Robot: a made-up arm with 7 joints.
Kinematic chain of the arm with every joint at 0, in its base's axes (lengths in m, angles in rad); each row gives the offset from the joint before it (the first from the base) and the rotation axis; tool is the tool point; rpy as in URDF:
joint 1: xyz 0 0 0.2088 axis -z
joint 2: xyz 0 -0.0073 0.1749 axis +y
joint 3: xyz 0 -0.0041 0.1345 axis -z
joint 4: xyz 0 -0.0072 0.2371 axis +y
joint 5: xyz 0 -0.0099 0.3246 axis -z
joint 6: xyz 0 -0.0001 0.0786 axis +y
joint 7: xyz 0 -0.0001 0.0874 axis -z
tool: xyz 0 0 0 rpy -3.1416 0 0
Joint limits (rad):
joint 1: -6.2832..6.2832
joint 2: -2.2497..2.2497
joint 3: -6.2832..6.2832
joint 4: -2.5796..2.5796
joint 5: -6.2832..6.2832
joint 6: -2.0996..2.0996
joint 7: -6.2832..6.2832
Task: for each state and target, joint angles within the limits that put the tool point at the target. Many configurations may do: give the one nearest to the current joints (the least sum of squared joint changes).
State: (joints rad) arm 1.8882 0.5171 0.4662 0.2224 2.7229 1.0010 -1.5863
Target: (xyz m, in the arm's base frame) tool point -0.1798 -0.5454 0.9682
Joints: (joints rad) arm 1.7386 0.7119 0.4358 0.3296 2.7389 1.1061 -1.5863
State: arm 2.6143 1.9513 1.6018 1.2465 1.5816 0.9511 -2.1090
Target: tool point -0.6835 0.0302 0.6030
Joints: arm 2.6067 1.5379 1.8637 1.1021 1.6022 0.9279 -2.1090
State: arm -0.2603 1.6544 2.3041 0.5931 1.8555 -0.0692 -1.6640
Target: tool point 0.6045 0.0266 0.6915
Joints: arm -0.5496 1.7301 2.4967 1.3554 1.8704 -0.1081 -1.6640
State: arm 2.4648 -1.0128 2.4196 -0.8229 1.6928 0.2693 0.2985
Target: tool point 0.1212 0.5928 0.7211
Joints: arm 1.5455 -1.7639 2.9050 -1.2677 1.7171 0.2601 0.2985
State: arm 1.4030 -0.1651 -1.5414 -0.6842 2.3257 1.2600 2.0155
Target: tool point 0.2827 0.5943 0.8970
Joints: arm 2.1541 -0.9790 -1.5254 -0.0699 2.3127 0.8646 2.0155
